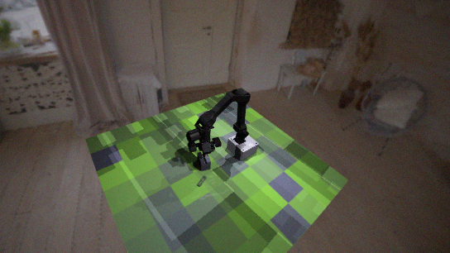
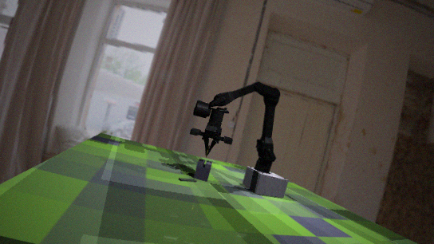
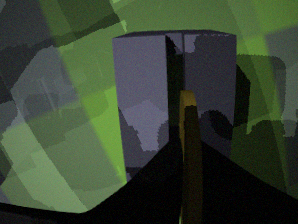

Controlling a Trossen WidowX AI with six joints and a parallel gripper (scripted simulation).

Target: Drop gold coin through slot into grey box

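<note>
The gold coin is 2 cm above my gripper tip.
</note>
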